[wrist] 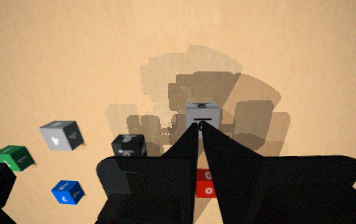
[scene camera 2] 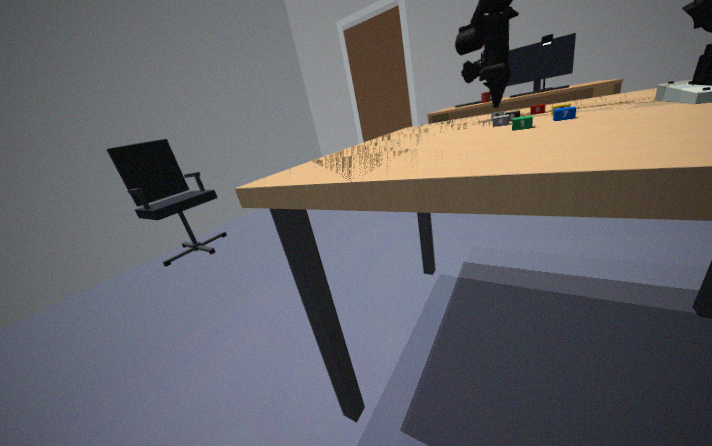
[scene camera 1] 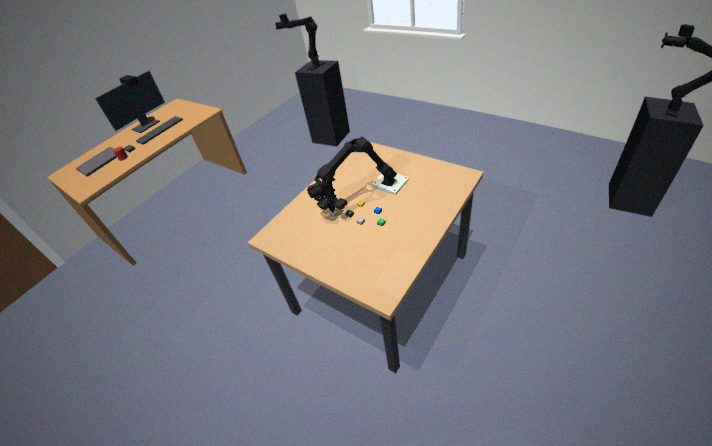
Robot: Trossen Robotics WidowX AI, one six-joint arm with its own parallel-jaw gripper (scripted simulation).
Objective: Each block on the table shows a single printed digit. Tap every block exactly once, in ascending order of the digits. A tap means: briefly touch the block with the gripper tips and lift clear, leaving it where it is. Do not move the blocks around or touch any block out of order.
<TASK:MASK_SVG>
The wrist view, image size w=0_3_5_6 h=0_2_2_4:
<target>my gripper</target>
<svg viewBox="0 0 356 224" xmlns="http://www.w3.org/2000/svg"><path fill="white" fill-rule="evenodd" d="M0 163L0 224L16 224L2 210L2 207L5 207L17 177L6 163ZM198 124L192 123L179 140L160 157L117 155L109 156L96 165L96 172L108 200L106 200L94 224L193 224L198 164ZM202 123L204 151L210 168L210 176L223 224L356 224L356 189L353 188L356 182L356 158L343 155L264 157L250 148L237 143L209 123Z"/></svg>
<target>grey block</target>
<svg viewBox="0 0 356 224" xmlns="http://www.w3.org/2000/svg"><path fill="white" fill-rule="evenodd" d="M39 127L39 131L50 151L74 151L84 142L76 121L53 121Z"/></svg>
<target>black block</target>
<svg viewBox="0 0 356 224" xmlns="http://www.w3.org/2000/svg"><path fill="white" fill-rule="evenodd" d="M111 142L114 156L147 157L143 134L119 134Z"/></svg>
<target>white block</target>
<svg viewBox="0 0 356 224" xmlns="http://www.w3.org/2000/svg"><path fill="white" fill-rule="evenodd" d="M216 102L186 103L186 130L192 123L197 123L199 138L202 138L203 122L207 122L219 130L220 108Z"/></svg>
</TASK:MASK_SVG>
